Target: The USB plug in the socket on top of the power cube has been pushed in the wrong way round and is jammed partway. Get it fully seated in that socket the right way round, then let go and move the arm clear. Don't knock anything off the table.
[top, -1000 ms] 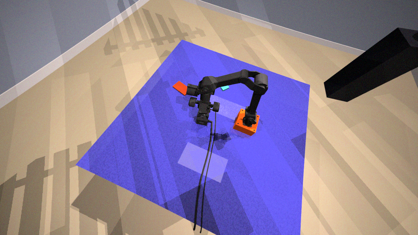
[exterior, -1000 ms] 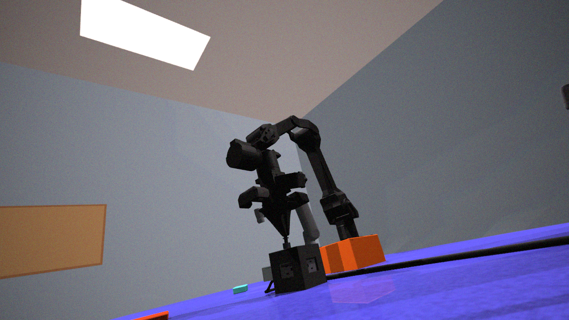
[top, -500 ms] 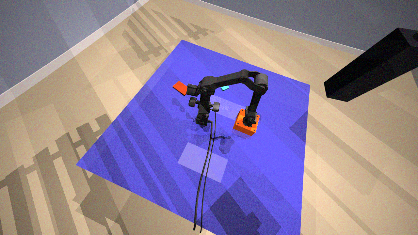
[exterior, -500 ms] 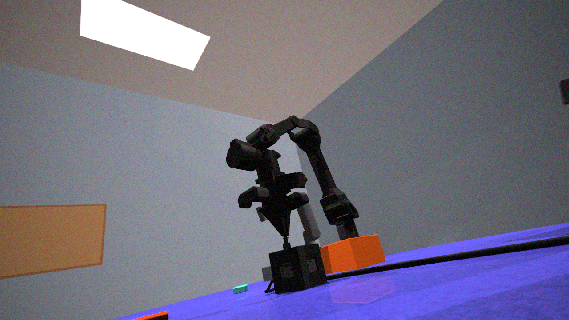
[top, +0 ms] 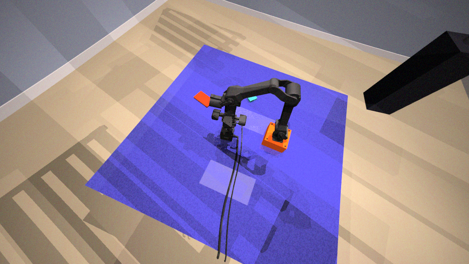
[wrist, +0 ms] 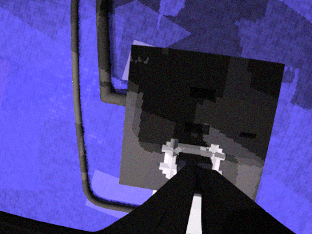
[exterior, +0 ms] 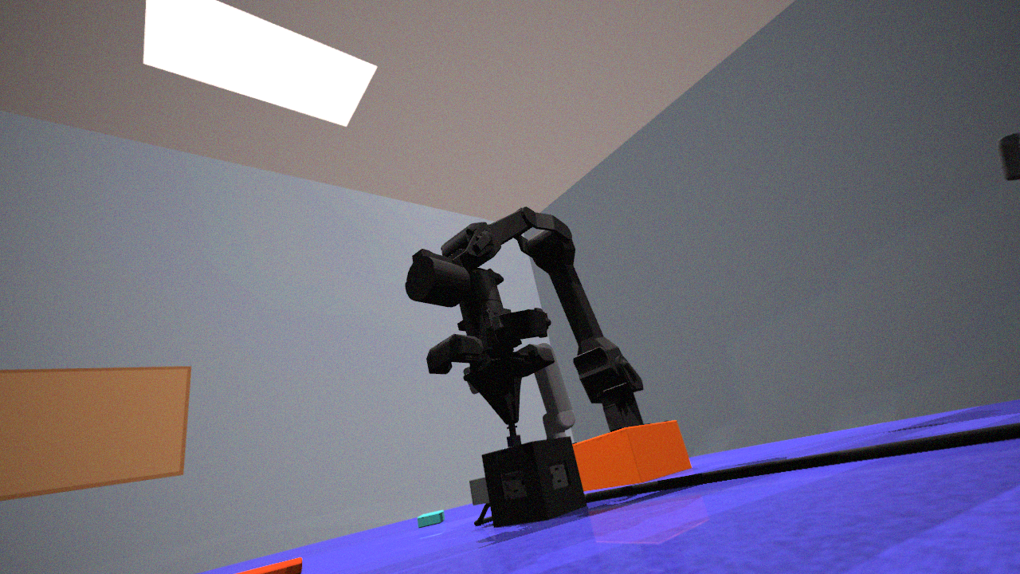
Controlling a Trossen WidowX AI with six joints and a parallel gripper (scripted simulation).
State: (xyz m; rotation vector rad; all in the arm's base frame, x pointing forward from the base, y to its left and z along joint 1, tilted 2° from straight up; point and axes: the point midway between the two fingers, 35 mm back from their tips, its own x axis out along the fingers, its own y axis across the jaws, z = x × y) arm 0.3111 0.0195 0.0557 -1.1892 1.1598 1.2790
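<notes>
The usb plug lies 2 cm below my gripper tip. The rest, counted from my gripper tip: red flat piece (23 cm ahead, 22 cm to the right, 10 cm below); usb socket (3 cm below); cyan block (32 cm to the right, 11 cm behind, 10 cm below).
</notes>
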